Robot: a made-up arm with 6 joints. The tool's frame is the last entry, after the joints.
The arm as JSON. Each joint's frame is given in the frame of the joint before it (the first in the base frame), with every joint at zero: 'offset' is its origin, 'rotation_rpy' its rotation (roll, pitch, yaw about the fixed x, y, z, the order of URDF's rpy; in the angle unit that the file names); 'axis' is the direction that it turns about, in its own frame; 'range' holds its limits. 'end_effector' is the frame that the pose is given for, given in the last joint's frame.
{
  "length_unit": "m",
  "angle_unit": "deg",
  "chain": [
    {
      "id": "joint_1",
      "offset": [
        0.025,
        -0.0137,
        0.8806
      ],
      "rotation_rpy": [
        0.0,
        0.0,
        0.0
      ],
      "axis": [
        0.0,
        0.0,
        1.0
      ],
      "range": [
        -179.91,
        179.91
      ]
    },
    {
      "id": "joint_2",
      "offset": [
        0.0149,
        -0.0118,
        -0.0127
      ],
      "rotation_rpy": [
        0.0,
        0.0,
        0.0
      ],
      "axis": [
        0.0,
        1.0,
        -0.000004
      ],
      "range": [
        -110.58,
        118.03
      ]
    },
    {
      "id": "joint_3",
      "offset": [
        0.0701,
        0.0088,
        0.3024
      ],
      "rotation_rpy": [
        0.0,
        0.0,
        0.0
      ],
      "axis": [
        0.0,
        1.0,
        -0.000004
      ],
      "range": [
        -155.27,
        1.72
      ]
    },
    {
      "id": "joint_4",
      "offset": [
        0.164,
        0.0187,
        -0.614
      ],
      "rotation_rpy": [
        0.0,
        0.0,
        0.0
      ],
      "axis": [
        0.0,
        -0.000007,
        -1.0
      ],
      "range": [
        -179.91,
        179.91
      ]
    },
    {
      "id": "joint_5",
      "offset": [
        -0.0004,
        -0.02,
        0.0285
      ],
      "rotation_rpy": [
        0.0,
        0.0,
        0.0
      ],
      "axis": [
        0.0,
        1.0,
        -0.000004
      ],
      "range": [
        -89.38,
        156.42
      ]
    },
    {
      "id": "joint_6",
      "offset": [
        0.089,
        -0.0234,
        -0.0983
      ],
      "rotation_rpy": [
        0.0,
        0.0,
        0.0
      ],
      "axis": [
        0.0,
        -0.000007,
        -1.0
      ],
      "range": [
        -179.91,
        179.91
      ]
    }
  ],
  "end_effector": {
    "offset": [
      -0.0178,
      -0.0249,
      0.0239
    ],
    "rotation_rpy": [
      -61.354,
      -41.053,
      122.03
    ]
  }
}
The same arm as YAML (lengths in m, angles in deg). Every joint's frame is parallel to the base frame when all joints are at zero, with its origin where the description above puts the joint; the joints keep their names.
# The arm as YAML. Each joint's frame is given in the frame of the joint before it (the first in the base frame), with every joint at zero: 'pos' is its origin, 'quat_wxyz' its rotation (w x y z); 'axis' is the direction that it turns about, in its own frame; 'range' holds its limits. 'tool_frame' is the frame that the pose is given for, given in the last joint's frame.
length_unit: m
angle_unit: deg
joints:
  - joint: joint_1
    pos: [0.025, -0.0137, 0.8806]
    quat_wxyz: [1.0, 0.0, 0.0, 0.0]
    axis: [0.0, 0.0, 1.0]
    range: [-179.91, 179.91]
  - joint: joint_2
    pos: [0.0149, -0.0118, -0.0127]
    quat_wxyz: [1.0, 0.0, 0.0, 0.0]
    axis: [0.0, 1.0, 0.0]
    range: [-110.58, 118.03]
  - joint: joint_3
    pos: [0.0701, 0.0088, 0.3024]
    quat_wxyz: [1.0, 0.0, 0.0, 0.0]
    axis: [0.0, 1.0, 0.0]
    range: [-155.27, 1.72]
  - joint: joint_4
    pos: [0.164, 0.0187, -0.614]
    quat_wxyz: [1.0, 0.0, 0.0, 0.0]
    axis: [0.0, 0.0, -1.0]
    range: [-179.91, 179.91]
  - joint: joint_5
    pos: [-0.0004, -0.02, 0.0285]
    quat_wxyz: [1.0, 0.0, 0.0, 0.0]
    axis: [0.0, 1.0, 0.0]
    range: [-89.38, 156.42]
  - joint: joint_6
    pos: [0.089, -0.0234, -0.0983]
    quat_wxyz: [1.0, 0.0, 0.0, 0.0]
    axis: [0.0, 0.0, -1.0]
    range: [-179.91, 179.91]
tool_frame:
  pos: [-0.0178, -0.0249, 0.0239]
  quat_wxyz: [0.546795, 0.032263, -0.564094, 0.617877]

